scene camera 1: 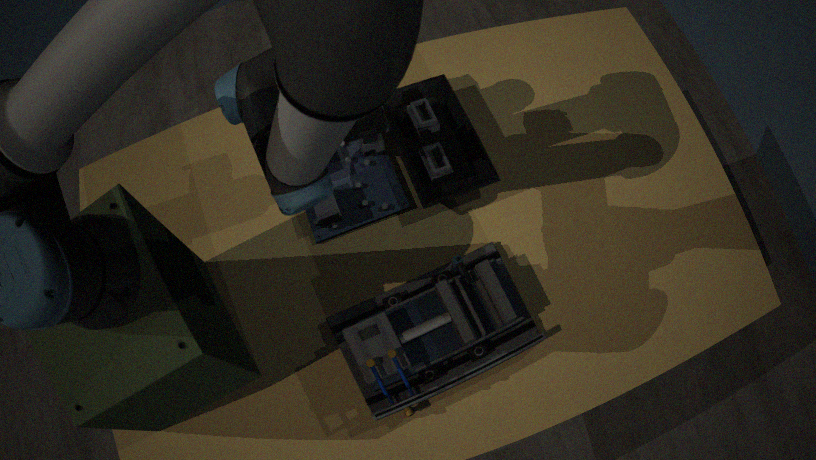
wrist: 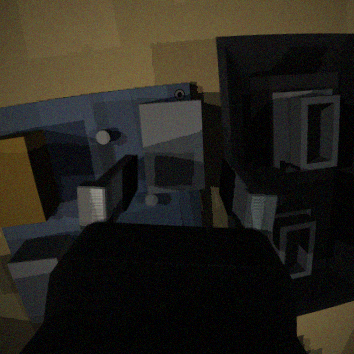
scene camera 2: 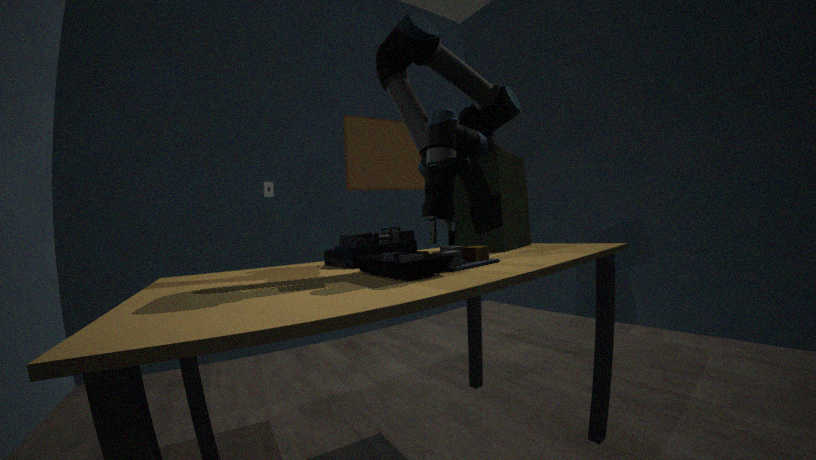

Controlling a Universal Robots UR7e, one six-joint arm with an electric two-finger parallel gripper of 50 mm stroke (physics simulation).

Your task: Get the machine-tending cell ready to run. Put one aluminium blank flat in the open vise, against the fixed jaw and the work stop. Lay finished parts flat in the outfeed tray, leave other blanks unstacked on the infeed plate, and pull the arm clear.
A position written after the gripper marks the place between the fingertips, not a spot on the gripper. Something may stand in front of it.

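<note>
Scene camera 1 has a blue infeed plate point(scene camera 1: 380, 184) and a vise screw point(scene camera 1: 443, 318). On scene camera 2 you'd find the gripper point(scene camera 2: 442, 244). The wrist view gives you the gripper point(wrist: 178, 173) again, along with the plate point(wrist: 70, 124).
</note>
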